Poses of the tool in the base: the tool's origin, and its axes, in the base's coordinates. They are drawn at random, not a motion.
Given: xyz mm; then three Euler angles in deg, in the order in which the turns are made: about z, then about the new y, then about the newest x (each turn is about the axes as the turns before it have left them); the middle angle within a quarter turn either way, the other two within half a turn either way.
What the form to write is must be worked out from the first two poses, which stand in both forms.
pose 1, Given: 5.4 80.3 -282.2 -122.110 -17.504 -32.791
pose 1, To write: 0.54 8.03 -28.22 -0.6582 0.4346 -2.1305
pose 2, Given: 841.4 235.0 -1.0 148.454 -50.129 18.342
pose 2, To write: 84.14 23.50 -0.10 1.2495 0.0714 2.4862
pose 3, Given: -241.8 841.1 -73.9 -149.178 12.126 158.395
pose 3, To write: -24.18 84.11 -7.39 -0.8484 2.8508 0.6309
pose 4, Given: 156.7 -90.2 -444.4 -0.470 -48.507 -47.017
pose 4, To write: 15.67 -9.02 -44.44 -0.7734 -0.7945 -0.3542
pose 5, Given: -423.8 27.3 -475.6 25.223 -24.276 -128.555
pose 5, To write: -42.38 2.73 -47.56 -2.0709 -0.6940 -0.2275
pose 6, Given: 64.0 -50.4 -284.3 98.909 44.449 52.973
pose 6, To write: 6.40 -5.04 -28.43 0.0251 1.2046 1.1734
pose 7, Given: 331.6 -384.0 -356.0 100.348 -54.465 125.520
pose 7, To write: 33.16 -38.40 -35.60 -2.0295 -1.4388 -1.7435
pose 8, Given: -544.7 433.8 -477.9 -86.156 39.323 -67.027
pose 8, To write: -54.47 43.38 -47.79 -0.4191 1.2473 -0.8921
